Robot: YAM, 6 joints.
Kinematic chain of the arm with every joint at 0, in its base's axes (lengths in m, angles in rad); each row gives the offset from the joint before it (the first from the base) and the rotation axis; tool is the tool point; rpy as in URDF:
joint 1: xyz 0 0 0.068 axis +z
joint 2: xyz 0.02 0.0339 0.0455 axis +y
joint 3: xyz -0.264 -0.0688 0 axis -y
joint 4: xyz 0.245 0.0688 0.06 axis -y
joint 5: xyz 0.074 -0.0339 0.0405 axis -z
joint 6: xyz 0.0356 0 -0.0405 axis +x
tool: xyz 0 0 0 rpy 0 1.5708 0
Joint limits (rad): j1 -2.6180..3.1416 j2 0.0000..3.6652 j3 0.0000..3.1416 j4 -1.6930..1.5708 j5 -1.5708..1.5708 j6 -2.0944..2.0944
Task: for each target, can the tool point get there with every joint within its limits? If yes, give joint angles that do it. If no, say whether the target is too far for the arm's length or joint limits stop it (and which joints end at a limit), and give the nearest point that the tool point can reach.
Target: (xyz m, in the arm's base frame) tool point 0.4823 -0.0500 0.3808
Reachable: yes | joints -0.0781 2.0935 2.2040 -0.5748 0.3488 -0.1369
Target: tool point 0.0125 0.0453 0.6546
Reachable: yes | joints 1.8332 1.0272 1.9295 0.1205 0.7332 0.8048
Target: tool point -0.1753 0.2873 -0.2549
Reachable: yes | joints 2.1016 3.2868 1.3956 1.0844 -0.1620 0.7879
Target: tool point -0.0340 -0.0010 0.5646
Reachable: yes | joints -0.9974 0.6233 1.4662 0.0595 0.9565 0.2014
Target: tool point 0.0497 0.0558 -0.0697
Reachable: yes | joints 0.8413 2.7541 0.5743 -0.5122 -0.0034 0.9754
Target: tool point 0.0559 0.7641 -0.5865
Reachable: no: too far | nearest point 0.0359 0.4910 -0.2860 | short by 0.407 m
